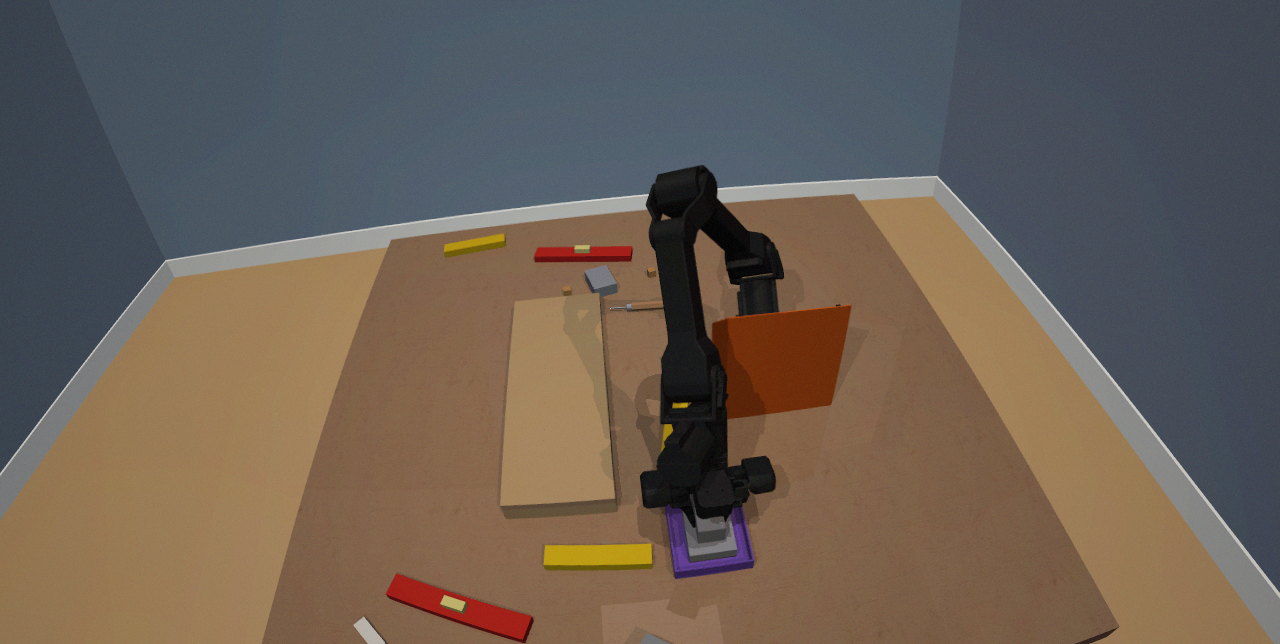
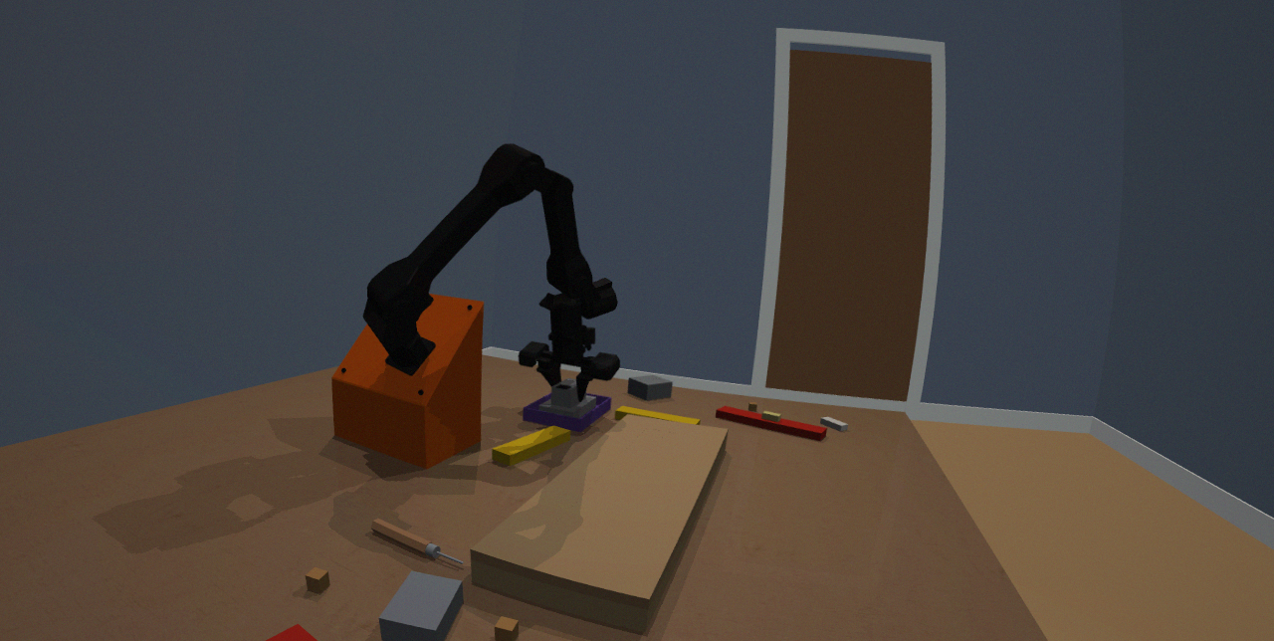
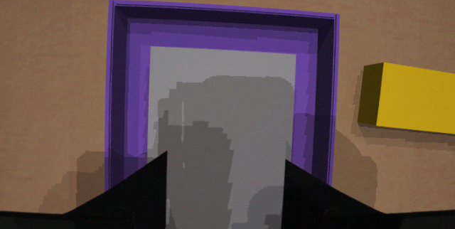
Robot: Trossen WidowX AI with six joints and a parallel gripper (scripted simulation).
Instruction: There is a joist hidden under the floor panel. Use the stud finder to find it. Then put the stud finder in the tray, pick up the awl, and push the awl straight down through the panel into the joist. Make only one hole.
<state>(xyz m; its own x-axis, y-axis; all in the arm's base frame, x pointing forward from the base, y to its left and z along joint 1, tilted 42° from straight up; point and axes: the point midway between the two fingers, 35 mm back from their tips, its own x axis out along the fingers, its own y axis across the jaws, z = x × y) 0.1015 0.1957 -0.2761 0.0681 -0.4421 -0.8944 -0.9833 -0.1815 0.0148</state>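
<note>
The purple tray is 10 mm to the right of my gripper tip and 20 mm below it. From my gripper tip the other things lie so: awl: 150 mm ahead, 550 mm to the right, 20 mm below; grey stud finder: 20 mm to the right, 20 mm above; grey block: 230 mm ahead, 630 mm to the right, 20 mm below.
</note>
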